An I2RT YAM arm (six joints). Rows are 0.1 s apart.
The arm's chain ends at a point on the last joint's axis. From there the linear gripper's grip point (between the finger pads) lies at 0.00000 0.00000 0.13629 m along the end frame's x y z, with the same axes.
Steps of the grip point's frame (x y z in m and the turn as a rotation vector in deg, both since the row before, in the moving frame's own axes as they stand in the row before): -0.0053 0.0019 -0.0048 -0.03 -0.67 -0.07; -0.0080 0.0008 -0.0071 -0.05 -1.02 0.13; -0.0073 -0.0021 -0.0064 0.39 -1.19 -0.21; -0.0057 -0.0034 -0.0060 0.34 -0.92 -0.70; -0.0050 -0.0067 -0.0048 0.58 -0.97 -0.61; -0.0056 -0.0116 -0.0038 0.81 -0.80 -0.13
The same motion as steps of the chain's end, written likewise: -0.0037 0.0018 -0.0048 -0.03 -0.67 -0.07; -0.0056 0.0007 -0.0071 -0.05 -1.02 0.13; -0.0045 -0.0012 -0.0064 0.39 -1.19 -0.21; -0.0035 -0.0026 -0.0060 0.34 -0.92 -0.70; -0.0027 -0.0053 -0.0048 0.58 -0.97 -0.61; -0.0037 -0.0097 -0.0038 0.81 -0.80 -0.13
